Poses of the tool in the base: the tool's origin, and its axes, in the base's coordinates. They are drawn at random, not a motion.
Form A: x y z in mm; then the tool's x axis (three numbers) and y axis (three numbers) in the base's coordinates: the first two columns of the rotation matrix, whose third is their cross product.
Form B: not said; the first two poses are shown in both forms.
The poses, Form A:
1: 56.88 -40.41 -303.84 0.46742 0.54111 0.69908 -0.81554 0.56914 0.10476
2: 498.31 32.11 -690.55 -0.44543 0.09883 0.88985 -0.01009 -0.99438 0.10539
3: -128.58 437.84 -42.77 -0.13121 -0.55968 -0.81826 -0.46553 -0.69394 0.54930
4: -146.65 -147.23 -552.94 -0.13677 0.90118 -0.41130 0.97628 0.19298 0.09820
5: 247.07 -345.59 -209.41 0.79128 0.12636 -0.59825 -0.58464 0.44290 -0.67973
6: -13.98 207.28 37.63 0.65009 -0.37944 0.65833 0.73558 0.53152 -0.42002
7: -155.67 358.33 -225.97 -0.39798 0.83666 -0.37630 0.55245 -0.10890 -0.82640
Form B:
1: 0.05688 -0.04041 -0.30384 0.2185 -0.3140 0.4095 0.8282
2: 0.49831 0.03211 -0.69055 0.5256 0.0422 0.8491 0.0321
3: -0.12858 0.43784 -0.04277 0.6581 -0.3895 -0.6434 0.0366
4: -0.14665 -0.14723 -0.55294 0.6278 0.7477 -0.0969 0.1937
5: 0.24707 -0.34559 -0.20941 -0.4806 0.2384 0.2180 0.8152
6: -0.01398 0.20728 0.03763 -0.3514 -0.2534 -0.3328 0.8376
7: -0.15567 0.35833 -0.22597 -0.5315 -0.6534 0.5215 0.1362
